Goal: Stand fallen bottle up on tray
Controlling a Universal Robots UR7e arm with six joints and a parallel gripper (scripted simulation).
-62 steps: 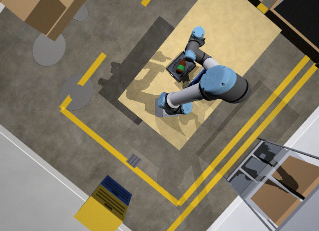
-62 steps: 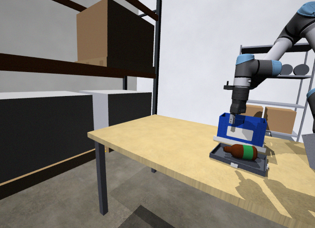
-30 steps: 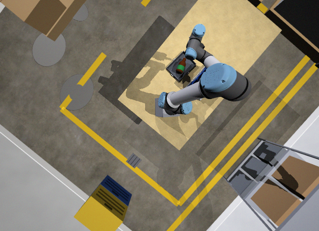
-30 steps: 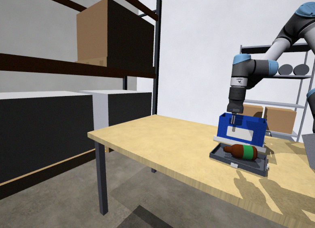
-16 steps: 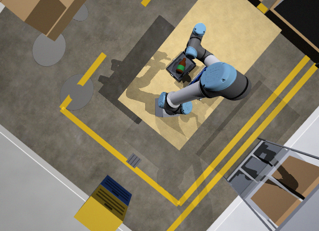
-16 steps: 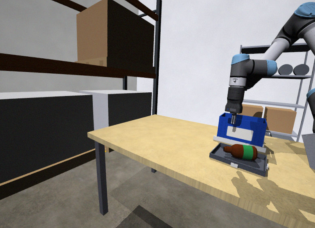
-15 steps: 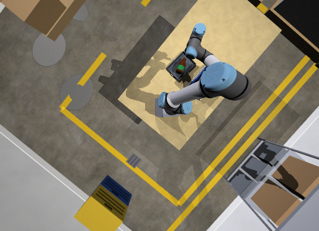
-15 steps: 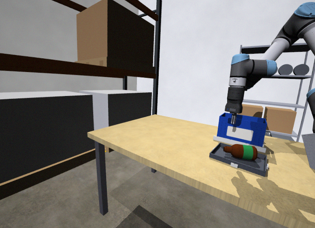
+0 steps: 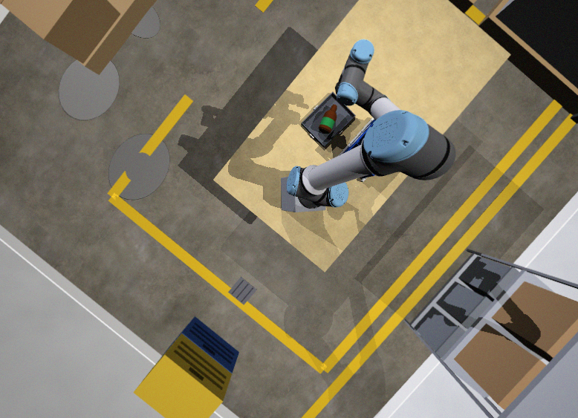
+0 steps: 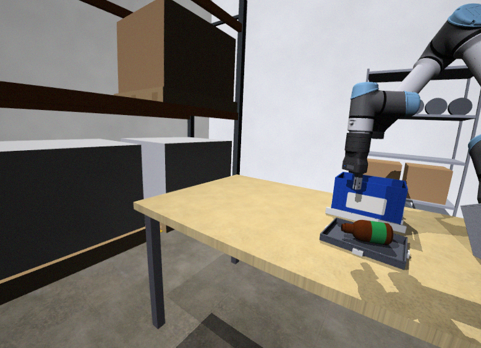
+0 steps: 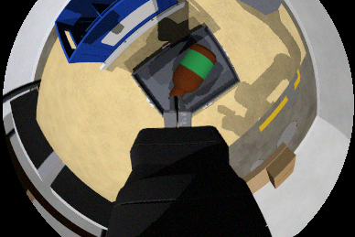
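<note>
My gripper is now 50 mm past the bottle and 160 mm above it. From my hand the other things lie so: dark grey tray: 50 mm behind, 10 mm to the left, 190 mm below; then blue crate: 40 mm behind, 280 mm to the right, 120 mm below.
</note>
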